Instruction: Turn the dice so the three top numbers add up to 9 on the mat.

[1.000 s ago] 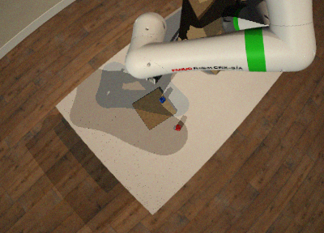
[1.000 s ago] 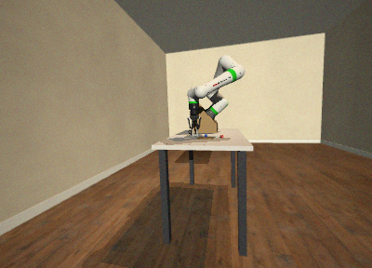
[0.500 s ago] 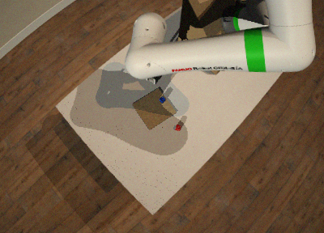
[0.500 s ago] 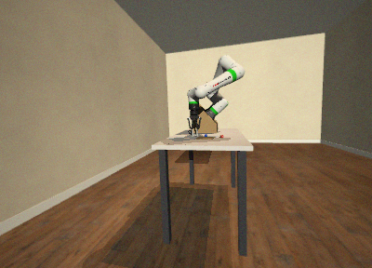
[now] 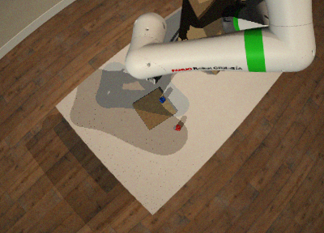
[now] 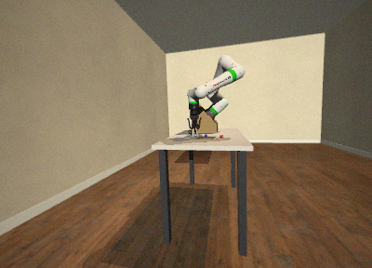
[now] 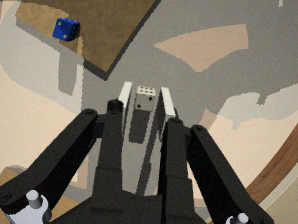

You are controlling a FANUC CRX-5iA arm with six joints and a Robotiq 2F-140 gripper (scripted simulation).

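The white die is 20 mm below my hand. The rest, counted from my hand: mat: 100 mm ahead, 90 mm to the left, 30 mm below; blue die: 50 mm ahead, 100 mm to the left, 20 mm below; red die: 110 mm ahead, 230 mm to the left, 20 mm below.
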